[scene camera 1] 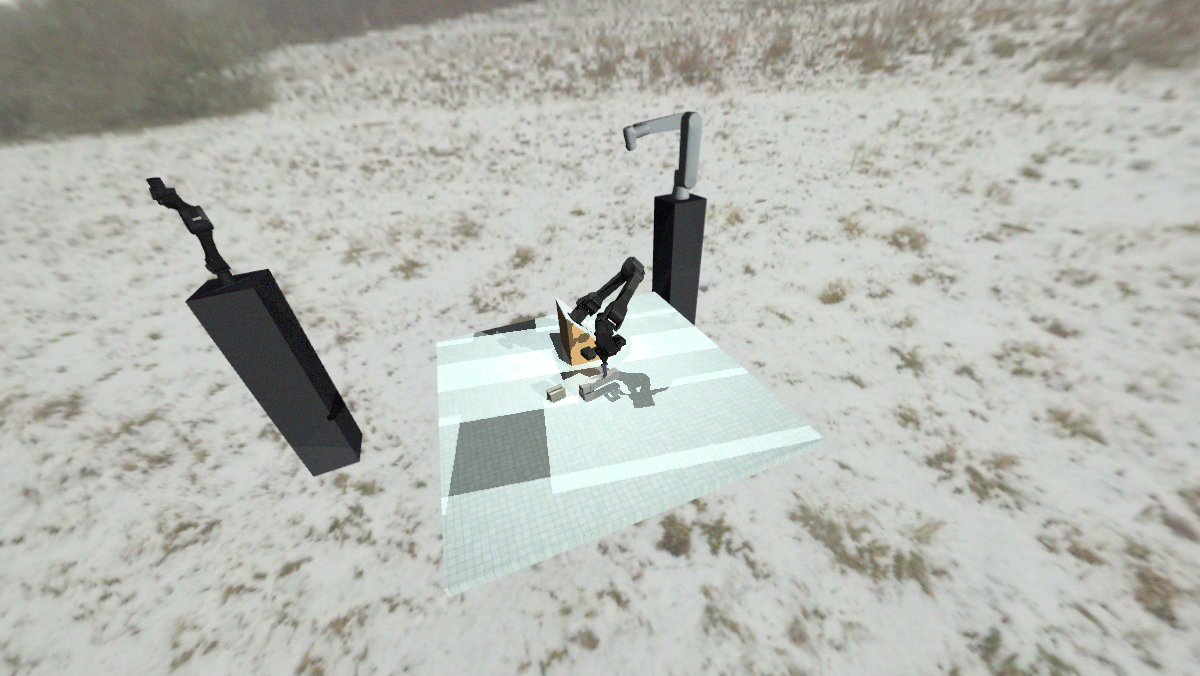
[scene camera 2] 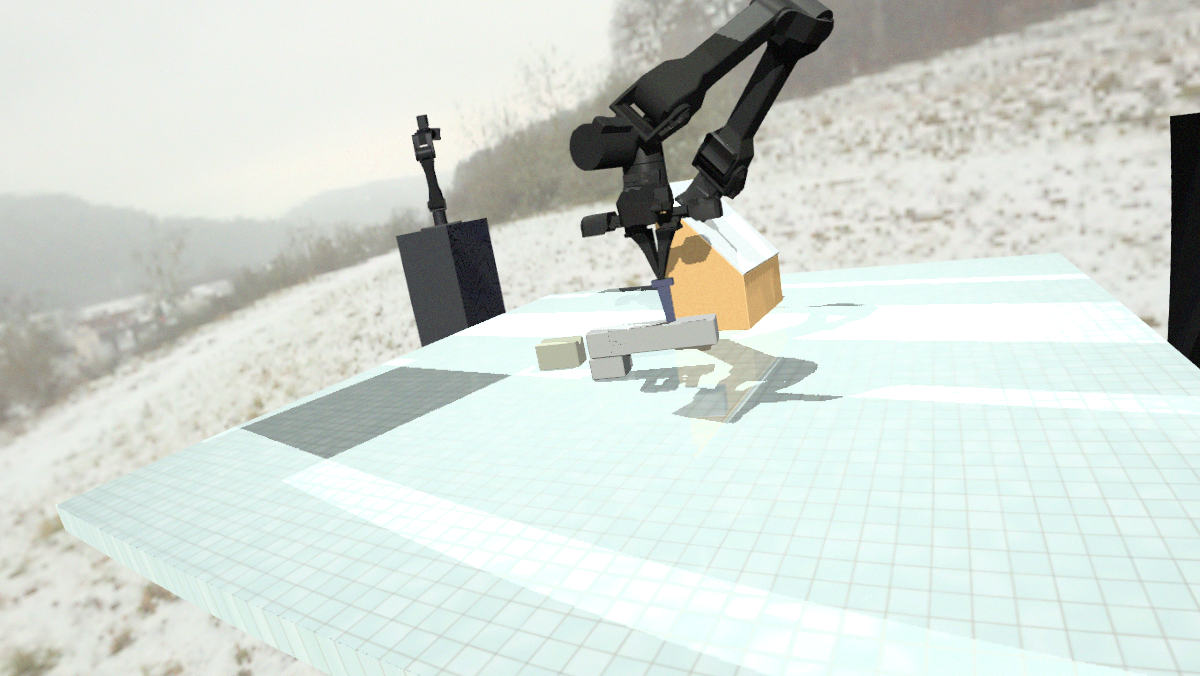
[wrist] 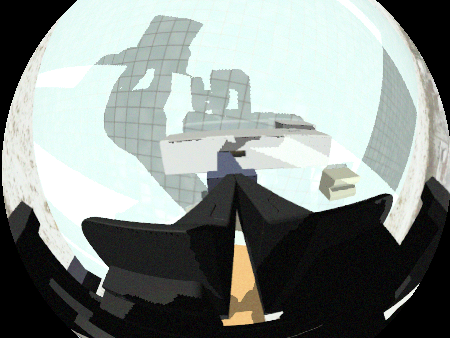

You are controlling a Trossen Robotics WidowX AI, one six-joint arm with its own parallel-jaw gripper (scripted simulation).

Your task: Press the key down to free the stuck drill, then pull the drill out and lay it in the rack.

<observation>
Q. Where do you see a beige rack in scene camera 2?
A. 564, 352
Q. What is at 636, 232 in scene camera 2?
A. My gripper.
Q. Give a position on a grey housing block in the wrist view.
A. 292, 144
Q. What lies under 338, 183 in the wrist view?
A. A beige rack.
</observation>
